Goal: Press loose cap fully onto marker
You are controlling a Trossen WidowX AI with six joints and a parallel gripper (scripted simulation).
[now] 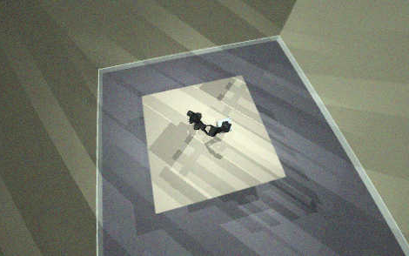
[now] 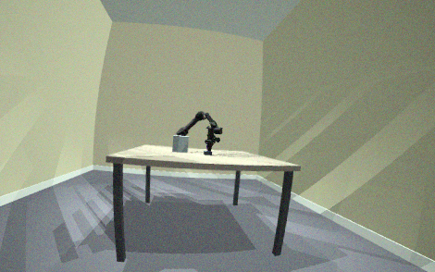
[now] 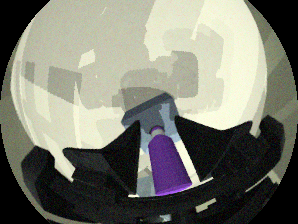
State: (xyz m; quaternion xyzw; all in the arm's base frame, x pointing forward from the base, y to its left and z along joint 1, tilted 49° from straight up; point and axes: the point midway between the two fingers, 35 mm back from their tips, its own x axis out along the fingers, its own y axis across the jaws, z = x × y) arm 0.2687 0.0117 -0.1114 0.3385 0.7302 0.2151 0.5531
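The dark holder block lies 2 cm below my gripper tip, 2 cm behind it and 1 cm to the left of it.
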